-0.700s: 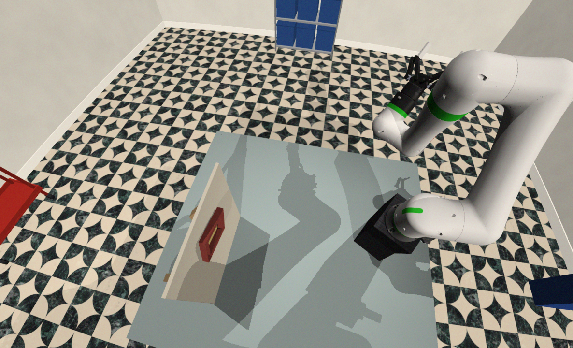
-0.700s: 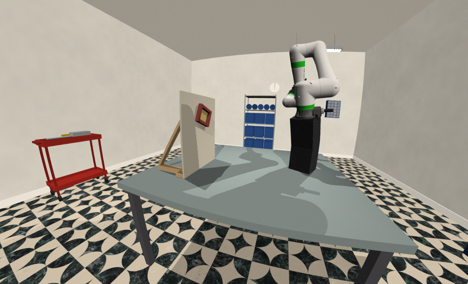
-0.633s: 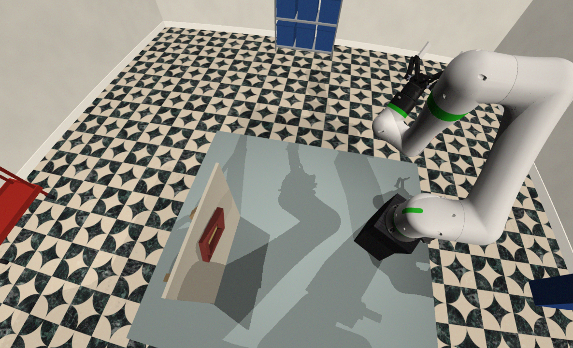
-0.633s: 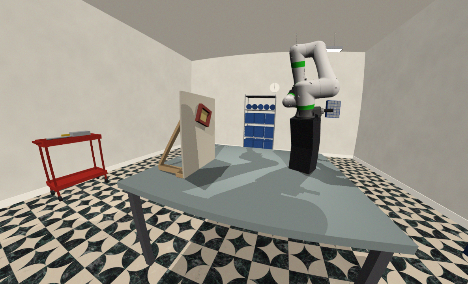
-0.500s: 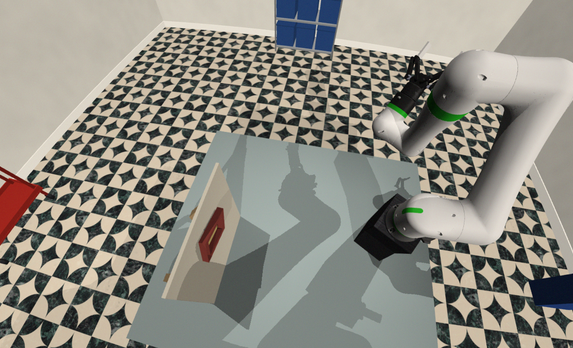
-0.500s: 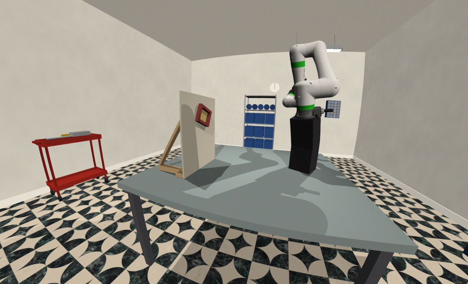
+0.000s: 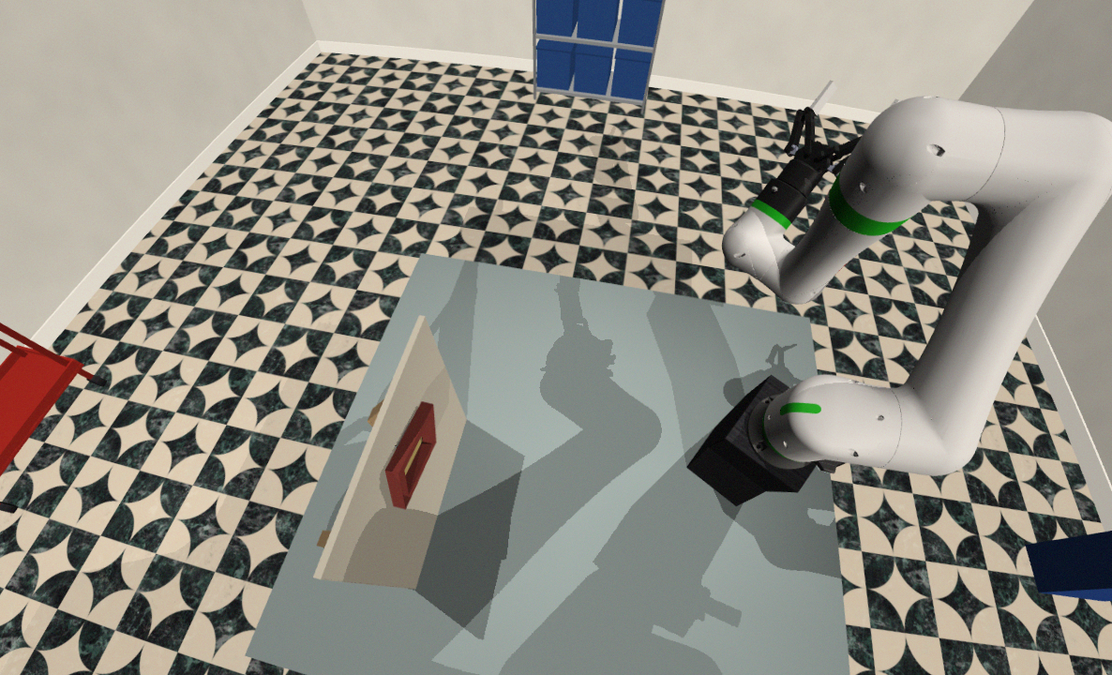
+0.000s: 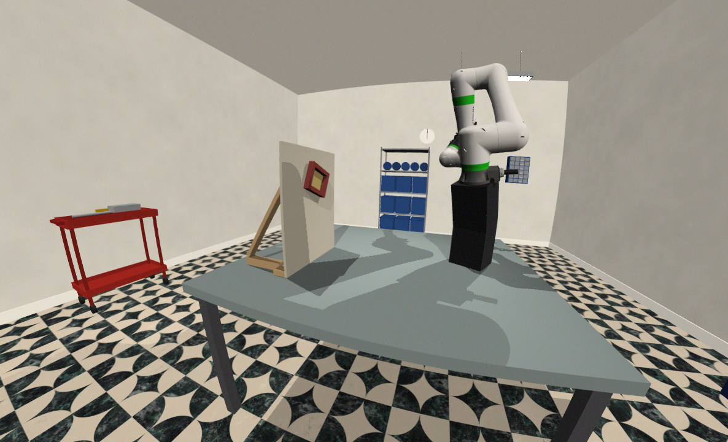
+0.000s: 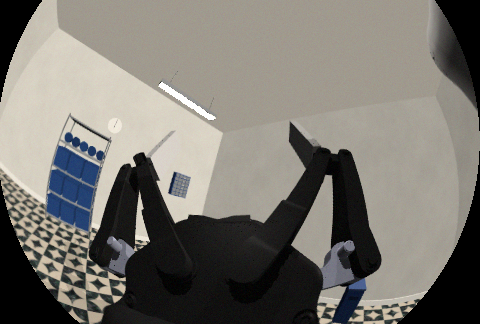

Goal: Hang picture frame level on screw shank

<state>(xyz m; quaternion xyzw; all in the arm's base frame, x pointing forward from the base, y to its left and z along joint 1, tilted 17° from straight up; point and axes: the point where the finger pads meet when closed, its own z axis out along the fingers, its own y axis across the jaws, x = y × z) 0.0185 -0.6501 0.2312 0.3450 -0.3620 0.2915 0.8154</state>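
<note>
The red picture frame lies 630 mm ahead of my hand, 860 mm to the left of it and 420 mm below it. Round my hand: beige board (640 mm ahead, 870 mm to the left, 540 mm below).
</note>
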